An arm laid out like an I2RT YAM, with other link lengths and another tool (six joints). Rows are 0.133 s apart.
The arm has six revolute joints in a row. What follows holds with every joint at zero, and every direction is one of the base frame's. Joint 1 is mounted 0.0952 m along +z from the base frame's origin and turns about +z. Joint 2 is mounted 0.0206 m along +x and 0.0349 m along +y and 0.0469 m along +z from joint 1 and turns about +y. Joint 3 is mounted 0.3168 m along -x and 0.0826 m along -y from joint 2 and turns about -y. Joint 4 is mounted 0.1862 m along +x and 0.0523 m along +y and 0.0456 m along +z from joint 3 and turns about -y. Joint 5 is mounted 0.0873 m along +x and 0.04 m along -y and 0.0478 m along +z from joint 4 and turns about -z. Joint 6 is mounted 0.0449 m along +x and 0.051 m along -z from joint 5 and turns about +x. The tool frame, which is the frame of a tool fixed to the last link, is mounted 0.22 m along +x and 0.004 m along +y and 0.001 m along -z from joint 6; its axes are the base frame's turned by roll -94.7, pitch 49.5 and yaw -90 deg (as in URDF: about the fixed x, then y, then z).
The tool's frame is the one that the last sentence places.
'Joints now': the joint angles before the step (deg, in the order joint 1, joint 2, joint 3, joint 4, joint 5, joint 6). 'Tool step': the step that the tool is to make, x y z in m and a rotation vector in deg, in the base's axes. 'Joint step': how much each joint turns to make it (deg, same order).
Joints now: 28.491 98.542 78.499 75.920 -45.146 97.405
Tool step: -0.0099 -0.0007 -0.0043 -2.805 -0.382 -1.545
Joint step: -0.011 -4.029 -1.793 -6.114 -1.238 -4.013
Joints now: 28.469 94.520 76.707 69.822 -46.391 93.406
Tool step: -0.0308 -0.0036 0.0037 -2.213 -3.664 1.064
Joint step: 0.093 -3.567 -0.252 -2.819 -3.515 -2.238
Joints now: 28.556 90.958 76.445 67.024 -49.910 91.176
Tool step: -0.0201 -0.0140 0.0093 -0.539 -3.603 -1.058
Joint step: -1.378 -3.288 -0.065 -1.559 -1.924 -1.637
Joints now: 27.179 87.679 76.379 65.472 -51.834 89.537
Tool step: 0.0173 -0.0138 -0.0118 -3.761 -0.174 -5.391
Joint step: -4.284 -2.943 0.037 -8.424 -2.032 -5.028
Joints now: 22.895 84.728 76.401 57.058 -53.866 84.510
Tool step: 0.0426 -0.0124 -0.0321 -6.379 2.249 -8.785
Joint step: -4.525 -2.594 1.437 -17.627 -0.285 -11.409
